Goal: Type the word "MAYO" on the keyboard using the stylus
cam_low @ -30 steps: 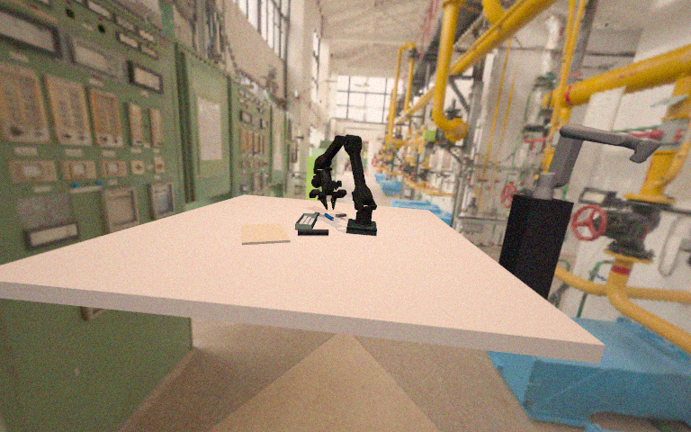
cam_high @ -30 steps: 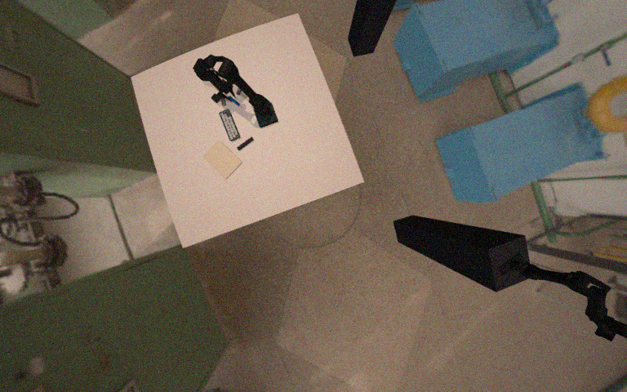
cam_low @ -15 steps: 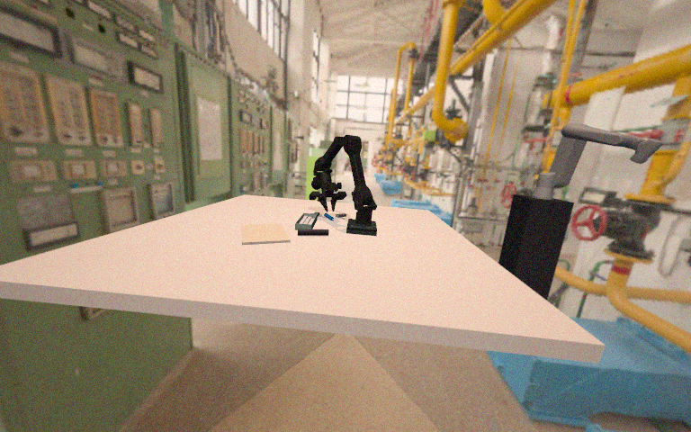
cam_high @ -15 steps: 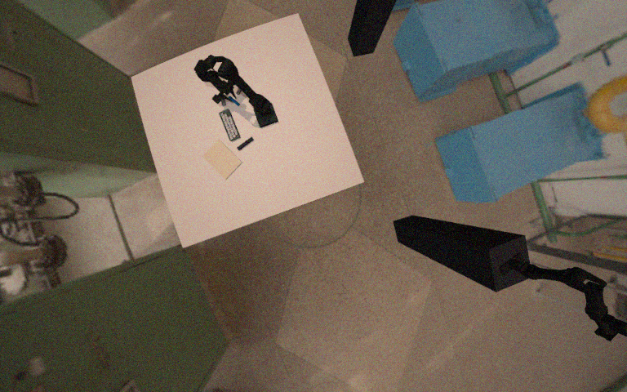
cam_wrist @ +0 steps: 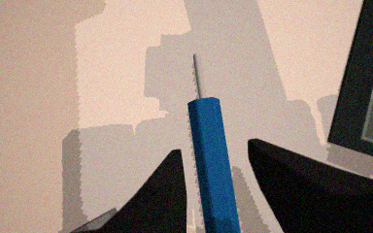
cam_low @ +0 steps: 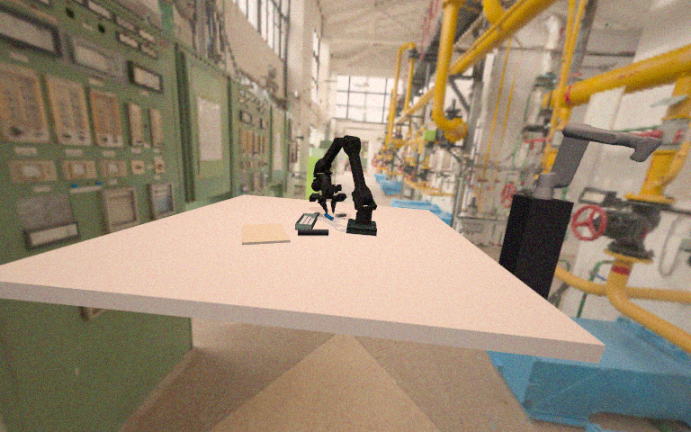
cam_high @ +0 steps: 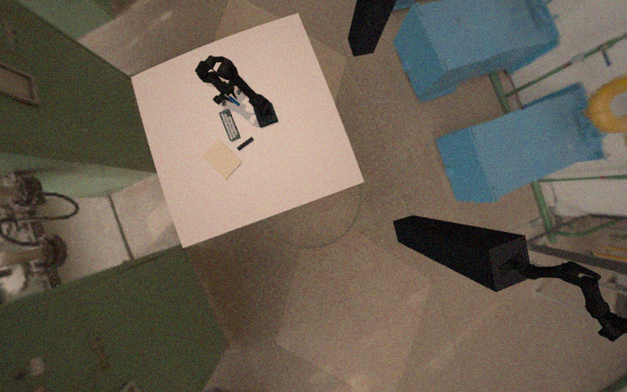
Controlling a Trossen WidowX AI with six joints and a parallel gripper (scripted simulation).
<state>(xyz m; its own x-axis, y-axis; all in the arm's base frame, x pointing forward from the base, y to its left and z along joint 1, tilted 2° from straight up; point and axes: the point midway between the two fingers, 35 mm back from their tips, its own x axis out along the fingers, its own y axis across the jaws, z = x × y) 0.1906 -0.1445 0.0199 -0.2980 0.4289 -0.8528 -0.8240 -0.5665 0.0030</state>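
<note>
Right now my gripper tip is 20 mm above the blue stylus, 10 mm to the right of it and 10 mm past it. Also, from my gripper tip: small black bar 290 mm to the left, 20 mm below; small grey block 80 mm ahead, 40 mm to the right, 20 mm below; tan pad 350 mm to the left, 180 mm ahead, 20 mm below.
</note>
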